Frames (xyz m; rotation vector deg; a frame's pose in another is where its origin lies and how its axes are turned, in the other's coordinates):
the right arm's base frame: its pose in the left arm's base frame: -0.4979 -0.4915 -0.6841 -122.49 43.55 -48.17
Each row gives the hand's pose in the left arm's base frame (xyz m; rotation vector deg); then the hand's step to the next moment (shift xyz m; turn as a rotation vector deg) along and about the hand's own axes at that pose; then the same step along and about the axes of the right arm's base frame.
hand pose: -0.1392 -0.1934 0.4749 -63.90 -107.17 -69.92
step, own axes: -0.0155 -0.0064 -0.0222 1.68 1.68 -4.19
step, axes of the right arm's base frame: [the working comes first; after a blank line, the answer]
step, axes of the left arm's base frame: 0.0024 -0.0267 -0.0074 1.01 -3.01 3.62

0.0181 0.0206 -0.0048 3.97 -1.32 -2.38
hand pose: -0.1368 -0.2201 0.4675 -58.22 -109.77 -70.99
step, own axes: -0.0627 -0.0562 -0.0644 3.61 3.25 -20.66
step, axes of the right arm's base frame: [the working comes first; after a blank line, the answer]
step, axes of the left arm's base frame: -0.0106 -0.0909 -0.0534 2.99 -17.40 11.78

0.0409 0.0967 -0.0148 18.18 0.16 -10.96
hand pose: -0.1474 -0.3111 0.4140 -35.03 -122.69 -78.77
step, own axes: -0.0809 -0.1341 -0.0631 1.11 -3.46 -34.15
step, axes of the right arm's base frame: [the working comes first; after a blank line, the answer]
step, axes of the left arm's base frame: -0.0099 -0.1170 -0.1214 3.18 -32.60 10.32

0.0375 0.1642 0.0121 28.69 10.03 -16.00
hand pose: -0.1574 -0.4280 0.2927 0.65 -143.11 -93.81
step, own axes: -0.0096 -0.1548 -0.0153 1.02 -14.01 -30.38
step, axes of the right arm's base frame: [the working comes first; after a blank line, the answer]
step, axes of the left arm's base frame: -0.0006 -0.0754 -0.1364 1.94 -33.40 -0.79

0.0086 0.1494 0.0435 24.84 19.41 -11.25
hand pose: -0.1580 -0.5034 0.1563 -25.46 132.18 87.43
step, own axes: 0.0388 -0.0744 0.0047 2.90 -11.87 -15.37
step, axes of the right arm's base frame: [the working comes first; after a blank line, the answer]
step, axes of the left arm's base frame: -0.0018 -0.0263 -0.0798 0.93 -18.86 -5.37

-0.0086 0.0775 0.0314 12.30 14.82 -3.82
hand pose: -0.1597 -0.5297 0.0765 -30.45 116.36 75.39
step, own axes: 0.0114 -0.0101 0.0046 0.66 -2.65 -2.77
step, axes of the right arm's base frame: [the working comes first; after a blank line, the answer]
step, axes of the left arm's base frame: -0.0002 0.0002 -0.0159 0.40 -3.61 -1.39

-0.0055 0.0123 0.0085 2.37 3.06 -0.37
